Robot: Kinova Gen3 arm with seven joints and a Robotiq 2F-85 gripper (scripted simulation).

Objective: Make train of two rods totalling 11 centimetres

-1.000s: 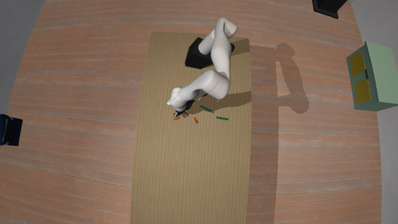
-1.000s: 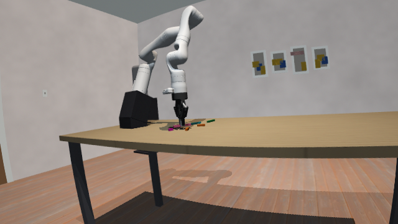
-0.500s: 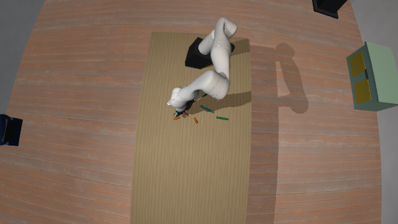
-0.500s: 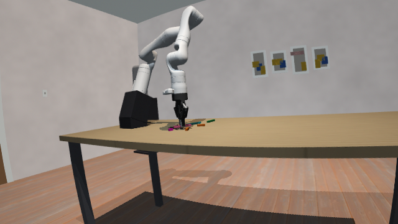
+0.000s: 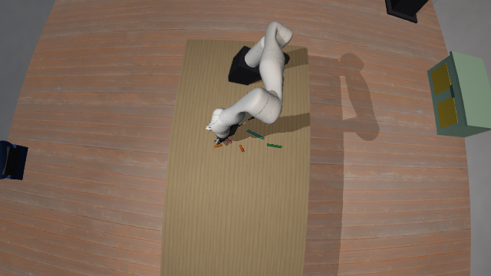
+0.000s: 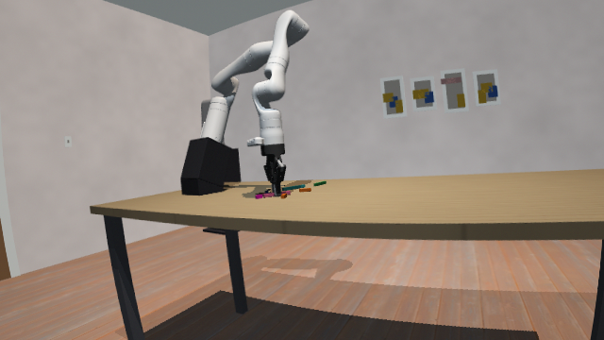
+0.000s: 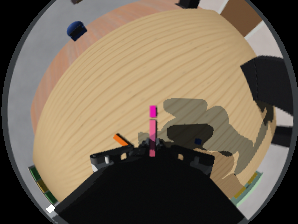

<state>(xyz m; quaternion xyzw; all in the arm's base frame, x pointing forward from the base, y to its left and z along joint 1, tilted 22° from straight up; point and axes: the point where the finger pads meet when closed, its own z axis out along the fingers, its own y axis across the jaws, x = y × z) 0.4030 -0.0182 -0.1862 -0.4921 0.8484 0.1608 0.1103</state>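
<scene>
Right now my hand is 2 cm above the pink rod. From my hand the other things lie so: magenta rod: 3 cm behind, 5 cm to the right, 2 cm below; then turquoise rod: 5 cm behind, 16 cm to the left, 2 cm below; then blue rod: 8 cm behind, 5 cm to the left, 2 cm below.
</scene>
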